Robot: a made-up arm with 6 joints.
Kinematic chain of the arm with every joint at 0, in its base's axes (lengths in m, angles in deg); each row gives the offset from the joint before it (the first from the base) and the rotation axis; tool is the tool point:
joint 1: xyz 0 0 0.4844 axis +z
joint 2: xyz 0.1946 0 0 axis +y
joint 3: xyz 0 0 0.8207 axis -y
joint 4: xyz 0 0 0.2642 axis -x
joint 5: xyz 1.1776 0 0 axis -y
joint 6: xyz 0.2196 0 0 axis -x
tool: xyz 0 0 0
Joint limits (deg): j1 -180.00..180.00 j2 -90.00..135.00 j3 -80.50..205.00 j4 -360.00..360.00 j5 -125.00..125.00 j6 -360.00..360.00
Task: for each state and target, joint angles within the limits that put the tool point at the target. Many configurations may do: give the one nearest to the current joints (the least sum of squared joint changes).
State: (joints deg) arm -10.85 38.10 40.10 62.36 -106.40 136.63
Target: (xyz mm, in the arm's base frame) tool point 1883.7 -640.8 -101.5
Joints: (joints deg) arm -13.04 82.69 39.00 65.07 -89.62 136.63
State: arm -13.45 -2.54 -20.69 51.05 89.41 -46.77
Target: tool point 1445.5 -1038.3 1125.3
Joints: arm -40.59 21.25 -3.21 44.74 79.50 -46.77
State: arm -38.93 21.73 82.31 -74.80 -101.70 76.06
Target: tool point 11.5 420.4 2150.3
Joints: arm -63.86 9.49 126.75 -80.65 -115.52 76.06
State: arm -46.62 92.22 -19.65 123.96 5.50 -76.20
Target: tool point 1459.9 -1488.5 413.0
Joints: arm -45.84 48.19 11.93 123.75 3.21 -76.20
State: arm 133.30 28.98 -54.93 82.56 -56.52 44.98
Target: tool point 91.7 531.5 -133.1
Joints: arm 101.22 35.11 -72.54 81.52 -62.89 44.98
